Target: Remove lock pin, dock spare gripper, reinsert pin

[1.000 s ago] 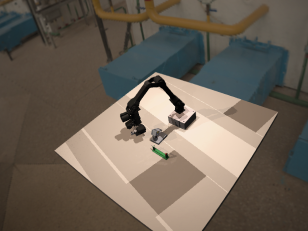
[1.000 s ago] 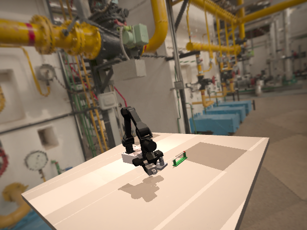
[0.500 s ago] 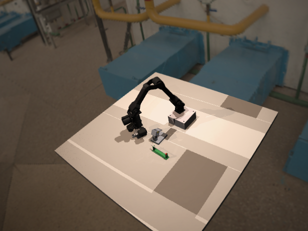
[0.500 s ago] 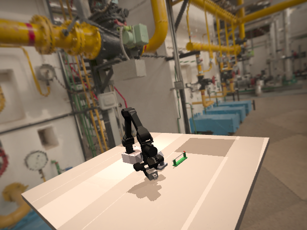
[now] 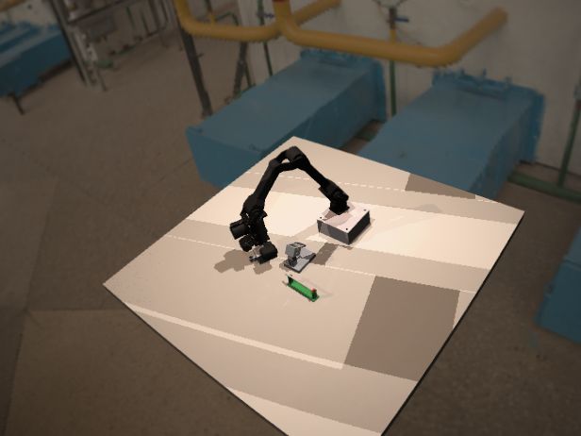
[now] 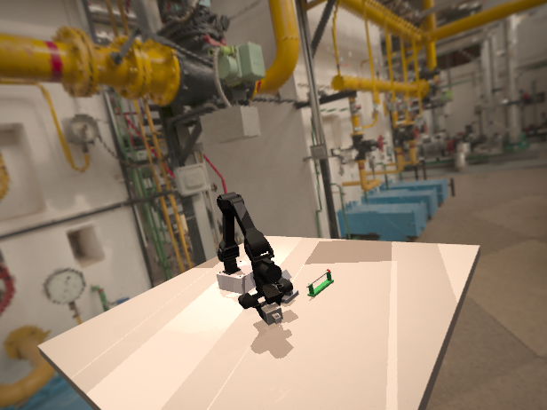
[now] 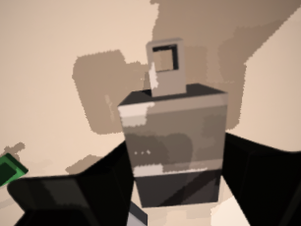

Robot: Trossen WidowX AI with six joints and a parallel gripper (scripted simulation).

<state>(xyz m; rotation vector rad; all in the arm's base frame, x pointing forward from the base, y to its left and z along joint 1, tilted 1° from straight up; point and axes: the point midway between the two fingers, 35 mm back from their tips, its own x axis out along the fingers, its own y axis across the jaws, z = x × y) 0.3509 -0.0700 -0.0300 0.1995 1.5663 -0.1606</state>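
Now: gripper tip 10 mm short of the spare gripper and 20 mm below it. From my gripper tip the other things lie so: grey mount (70 mm behind, 130 mm to the left, 40 mm above); green cradle (10 mm ahead, 250 mm to the left, 20 mm above).
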